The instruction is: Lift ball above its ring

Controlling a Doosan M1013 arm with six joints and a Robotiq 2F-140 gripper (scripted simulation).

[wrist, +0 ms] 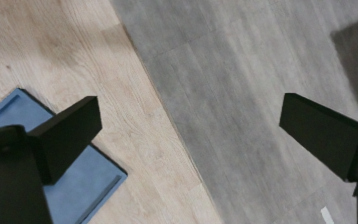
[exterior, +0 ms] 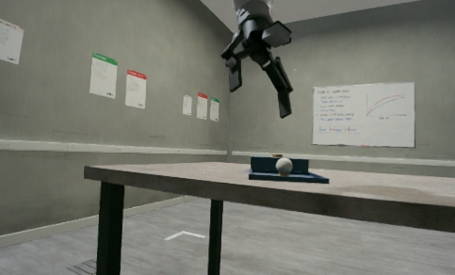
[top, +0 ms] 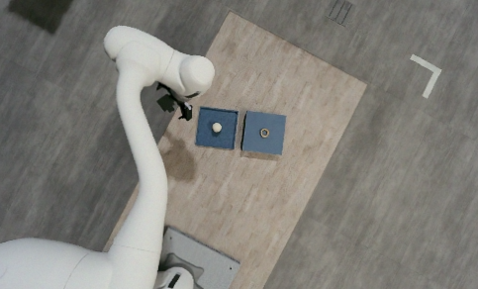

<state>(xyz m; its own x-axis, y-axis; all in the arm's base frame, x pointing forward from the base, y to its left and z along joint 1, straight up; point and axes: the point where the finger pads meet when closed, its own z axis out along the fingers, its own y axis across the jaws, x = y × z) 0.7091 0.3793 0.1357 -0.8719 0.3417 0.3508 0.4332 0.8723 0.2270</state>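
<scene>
Right now my hand is 210 mm to the left of the ball and 140 mm above it. Round my hand: shallow blue tray 210 mm to the right, 170 mm below.
</scene>
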